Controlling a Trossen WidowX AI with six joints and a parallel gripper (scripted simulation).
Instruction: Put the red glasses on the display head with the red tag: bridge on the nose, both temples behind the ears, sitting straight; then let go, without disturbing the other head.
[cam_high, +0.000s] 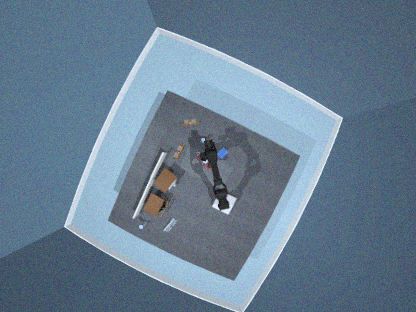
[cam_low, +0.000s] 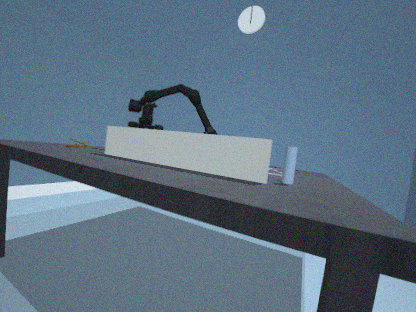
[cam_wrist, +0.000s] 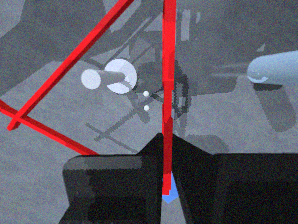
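The small white disc lies 70 mm to the left of my gripper tip, 40 mm below it and 20 mm ahead of it. Also, from my gripper tip: long pale board 440 mm to the left, 360 mm ahead, 10 mm below; blue square 80 mm behind, 60 mm below, 50 mm to the right.
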